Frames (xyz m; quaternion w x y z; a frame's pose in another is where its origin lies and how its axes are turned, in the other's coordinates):
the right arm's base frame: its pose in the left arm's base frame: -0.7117 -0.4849 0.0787 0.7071 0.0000 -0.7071 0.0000
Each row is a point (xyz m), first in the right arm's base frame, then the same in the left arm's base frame.
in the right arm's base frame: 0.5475 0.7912 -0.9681
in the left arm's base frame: 0.2564 0.3063 0.6262
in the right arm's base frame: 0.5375 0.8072 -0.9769
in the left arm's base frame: 0.2652 0.3223 0.6162
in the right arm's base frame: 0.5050 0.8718 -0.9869
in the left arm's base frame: 0.2752 0.3869 0.5837
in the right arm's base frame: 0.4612 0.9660 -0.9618
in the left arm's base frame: 0.2501 0.4811 0.5399
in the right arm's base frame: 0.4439 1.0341 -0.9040
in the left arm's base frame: 0.1923 0.5492 0.5226
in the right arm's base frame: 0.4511 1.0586 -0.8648
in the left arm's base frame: 0.1531 0.5737 0.5298
